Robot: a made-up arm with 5 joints.
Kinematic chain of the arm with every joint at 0, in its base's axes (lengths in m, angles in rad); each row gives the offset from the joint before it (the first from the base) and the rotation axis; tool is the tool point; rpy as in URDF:
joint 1: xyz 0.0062 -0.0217 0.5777 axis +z
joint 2: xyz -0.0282 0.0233 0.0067 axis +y
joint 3: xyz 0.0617 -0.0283 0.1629 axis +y
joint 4: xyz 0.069 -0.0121 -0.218 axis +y
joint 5: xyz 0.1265 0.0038 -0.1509 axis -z
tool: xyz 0.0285 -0.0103 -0.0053 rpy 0 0 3.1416
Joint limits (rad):
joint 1: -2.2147..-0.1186
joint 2: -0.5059..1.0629
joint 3: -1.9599..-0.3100
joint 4: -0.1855..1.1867
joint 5: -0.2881..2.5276
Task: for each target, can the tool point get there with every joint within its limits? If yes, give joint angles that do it. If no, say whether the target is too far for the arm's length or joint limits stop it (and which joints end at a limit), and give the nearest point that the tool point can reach.
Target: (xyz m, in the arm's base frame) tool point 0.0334 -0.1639 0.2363
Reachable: yes | joints -1.0772 0.8050 -0.7636 0.9199 1.1153
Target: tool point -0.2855 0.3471 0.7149
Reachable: no: joint limits stop it (at a limit: joint 2, joint 3, joint 4, joint 5) | nearest point -0.0788 0.0857 0.3690 | short by 0.480 m
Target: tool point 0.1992 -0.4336 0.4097
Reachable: yes | joints -1.0369 0.6269 -1.1742 0.3023 1.1389
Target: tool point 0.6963 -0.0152 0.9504
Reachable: no: too far | nearest point 0.5163 -0.0977 0.8636 | short by 0.216 m
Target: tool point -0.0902 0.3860 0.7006
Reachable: no: joint limits stop it (at a limit: joint 2, joint 3, joint 4, joint 5) | nearest point -0.0253 0.1116 0.3690 | short by 0.435 m
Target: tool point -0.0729 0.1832 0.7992
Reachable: no: joint limits stop it (at a limit: joint 1, joint 2, joint 3, joint 4) | nearest point -0.0279 0.0010 1.1615 | short by 0.408 m
